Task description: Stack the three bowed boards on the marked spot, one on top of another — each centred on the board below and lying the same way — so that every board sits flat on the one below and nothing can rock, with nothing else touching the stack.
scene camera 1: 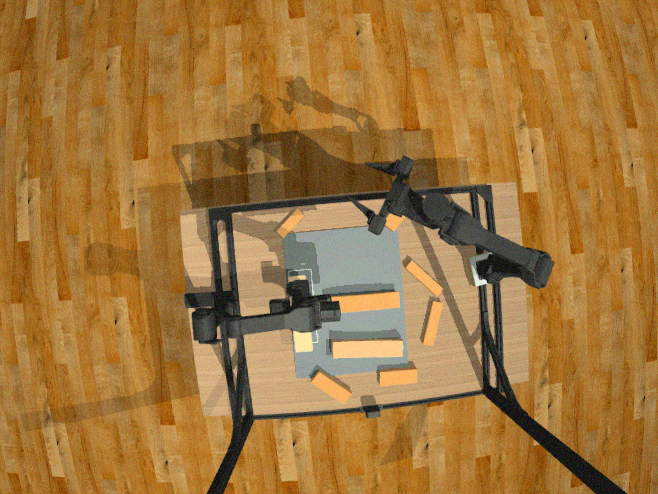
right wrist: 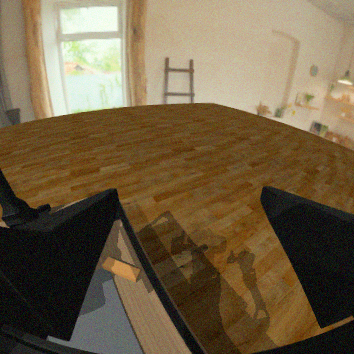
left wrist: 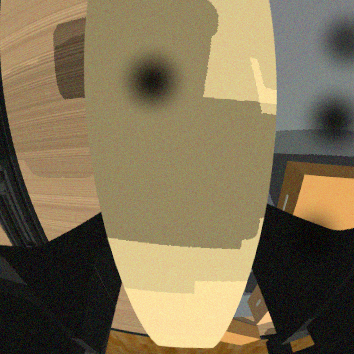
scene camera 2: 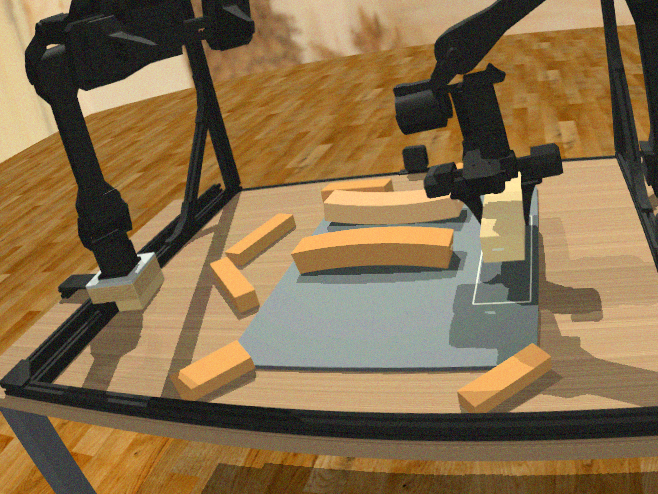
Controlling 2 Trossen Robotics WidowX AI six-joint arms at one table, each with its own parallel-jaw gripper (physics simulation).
Labels:
my left gripper: holds a pale bowed board
my right gripper: open, holds nothing

